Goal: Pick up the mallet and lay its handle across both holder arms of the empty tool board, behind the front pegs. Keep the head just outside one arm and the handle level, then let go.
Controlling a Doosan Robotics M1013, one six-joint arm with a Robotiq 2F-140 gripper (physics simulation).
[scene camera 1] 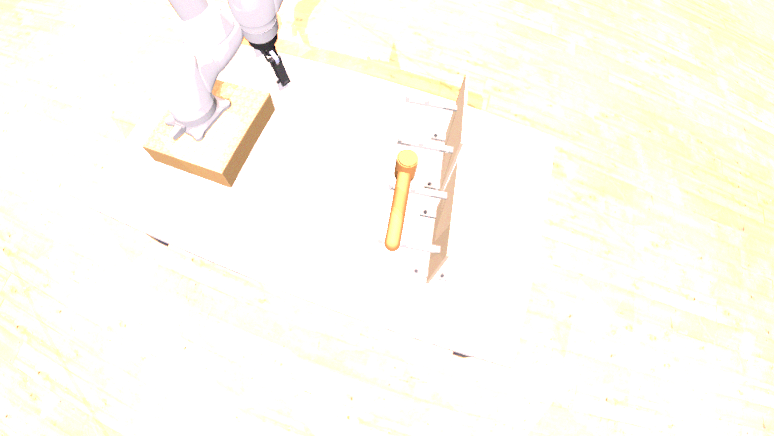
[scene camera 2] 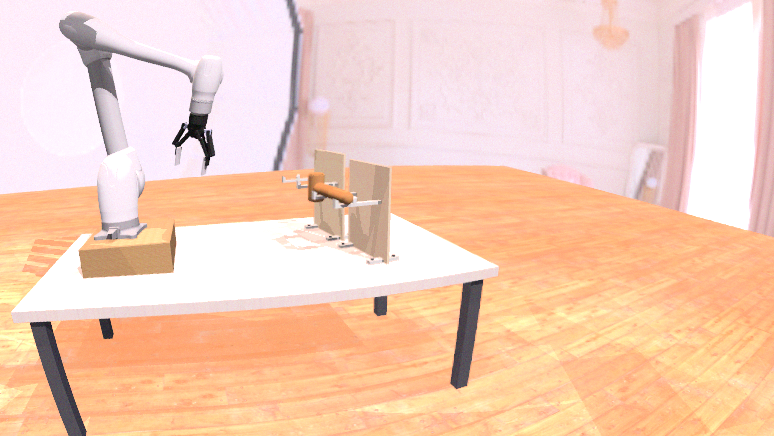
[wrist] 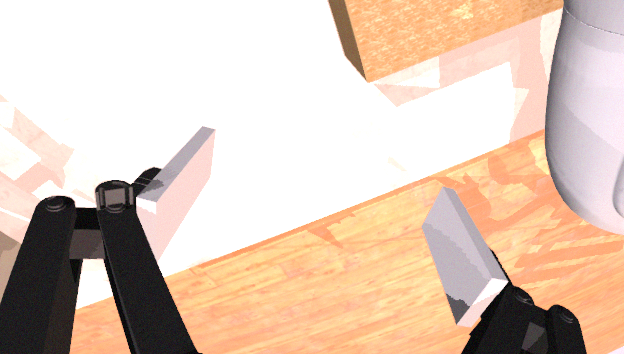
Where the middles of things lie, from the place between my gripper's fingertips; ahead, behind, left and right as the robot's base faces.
The orange mallet [scene camera 1: 406, 163] is 510 mm ahead of my hand, 160 mm to the right of it and 70 mm below it.
